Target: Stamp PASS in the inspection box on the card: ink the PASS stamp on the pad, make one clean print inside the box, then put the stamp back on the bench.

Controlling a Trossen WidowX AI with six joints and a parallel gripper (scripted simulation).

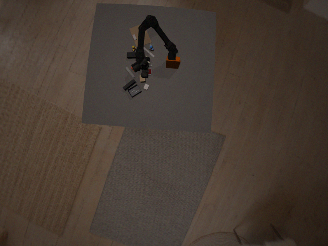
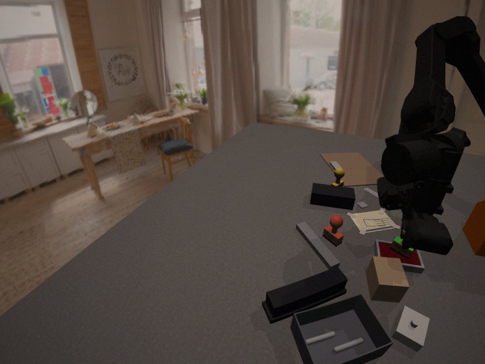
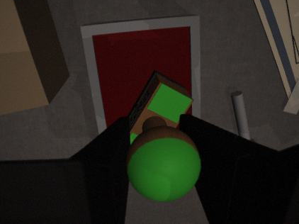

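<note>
Now: gripper tip 40 mm above the red ink pad. The rest, counted from my gripper tip: green-knobbed pass stamp right at my gripper tip; bolt 40 mm behind, 60 mm to the right, 40 mm below; tan cube 40 mm ahead, 80 mm to the left, 20 mm below.
</note>
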